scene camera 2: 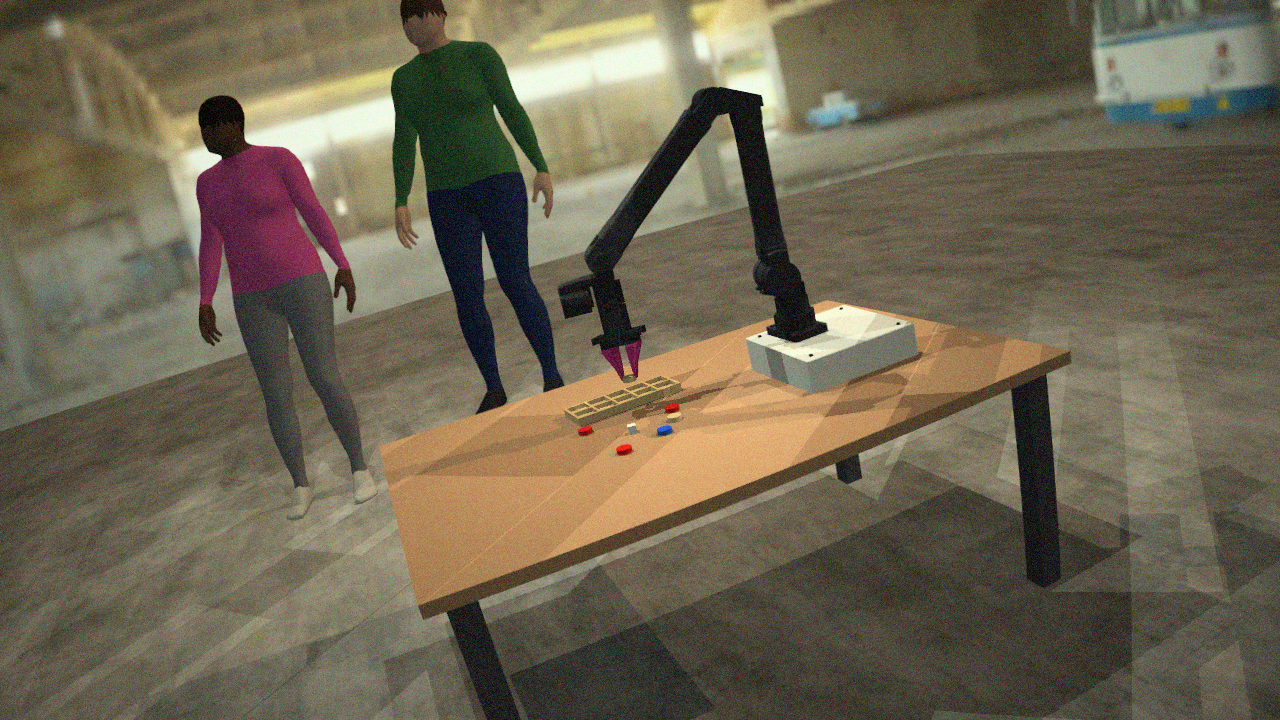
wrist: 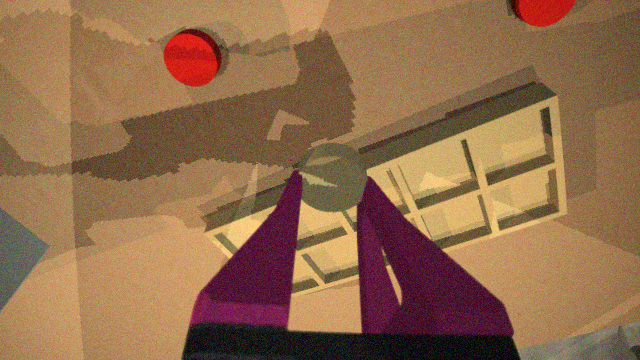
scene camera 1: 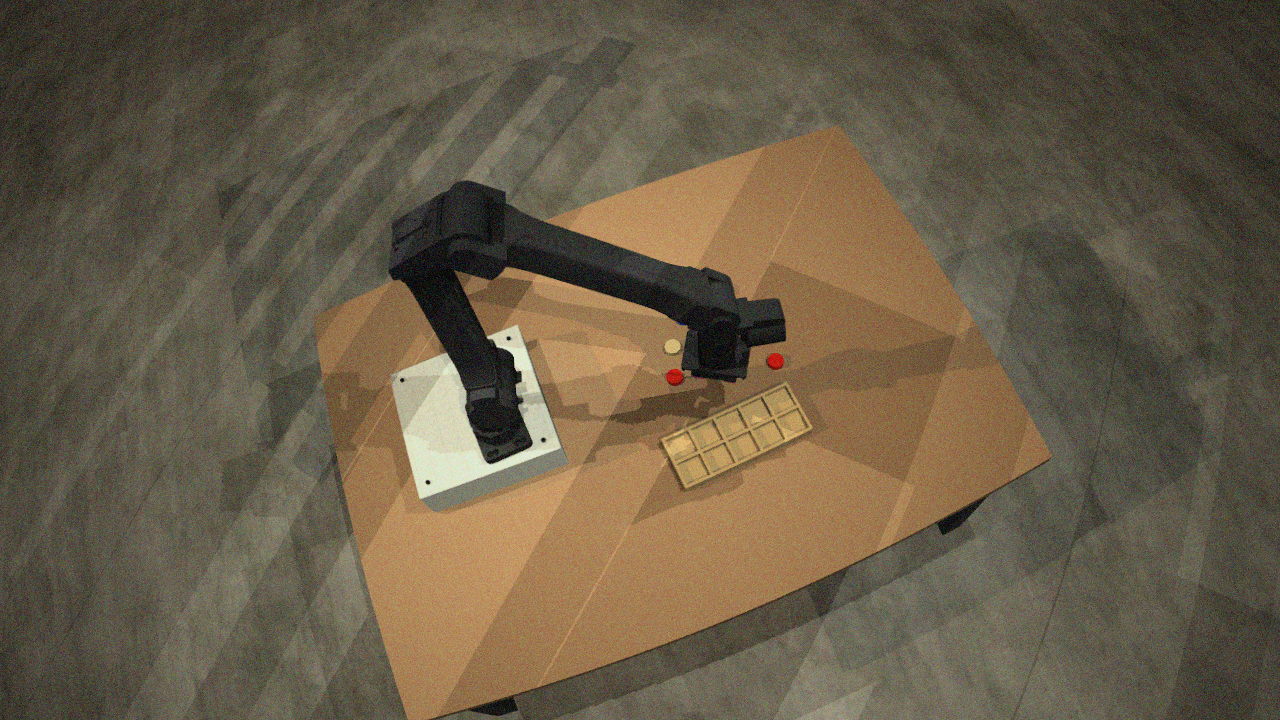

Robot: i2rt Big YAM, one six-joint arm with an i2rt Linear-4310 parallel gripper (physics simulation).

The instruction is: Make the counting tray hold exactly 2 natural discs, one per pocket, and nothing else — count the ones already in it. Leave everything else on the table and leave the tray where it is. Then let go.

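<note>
My gripper [scene camera 2: 628, 377] [wrist: 330, 183] is shut on a natural disc [wrist: 333, 194] and holds it raised. In the wrist view the disc overlaps the edge of the counting tray. The wooden tray [scene camera 1: 716, 473] [scene camera 2: 617, 408] [wrist: 561, 165] has two rows of square pockets. I make out no disc in the pockets that show; the fingers and the held disc hide some in the wrist view. Another natural disc [scene camera 1: 672, 346] [scene camera 2: 674, 416] lies on the table beside a red disc. The arm hides the fingertips in scene camera 1.
Red discs [scene camera 1: 674, 377] [scene camera 1: 775, 360] [scene camera 2: 623, 449] [wrist: 192, 59], a blue disc [scene camera 2: 664, 430] and a small white cube [scene camera 2: 631, 428] lie on the table near the tray. The white robot base block [scene camera 1: 447, 429] [scene camera 2: 859, 349] stands at one side. Two people stand beyond the table.
</note>
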